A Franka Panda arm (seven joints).
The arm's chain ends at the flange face. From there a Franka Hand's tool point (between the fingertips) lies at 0.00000 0.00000 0.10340 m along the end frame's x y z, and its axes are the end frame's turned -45 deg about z.
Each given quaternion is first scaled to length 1.
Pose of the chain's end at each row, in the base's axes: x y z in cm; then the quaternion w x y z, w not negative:
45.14 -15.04 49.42 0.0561 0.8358 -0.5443 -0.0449
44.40 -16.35 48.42 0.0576 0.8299 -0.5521 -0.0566
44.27 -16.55 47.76 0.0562 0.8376 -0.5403 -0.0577
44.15 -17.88 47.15 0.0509 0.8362 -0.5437 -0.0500
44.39 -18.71 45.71 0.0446 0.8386 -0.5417 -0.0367
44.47 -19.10 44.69 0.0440 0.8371 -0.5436 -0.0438
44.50 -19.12 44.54 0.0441 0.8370 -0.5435 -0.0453
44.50 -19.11 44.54 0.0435 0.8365 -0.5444 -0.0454
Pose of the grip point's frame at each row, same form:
43.73 -15.50 39.19 0.0346 0.9805 -0.1830 -0.0630
42.77 -16.69 38.21 0.0316 0.9780 -0.1925 -0.0743
42.64 -16.88 37.55 0.0298 0.9806 -0.1786 -0.0748
42.71 -18.20 36.92 0.0279 0.9806 -0.1823 -0.0657
43.25 -19.07 35.44 0.0272 0.9821 -0.1795 -0.0510
43.22 -19.37 34.43 0.0239 0.9814 -0.1819 -0.0573
43.22 -19.37 34.28 0.0234 0.9813 -0.1818 -0.0587
43.22 -19.35 34.28 0.0228 0.9811 -0.1828 -0.0586

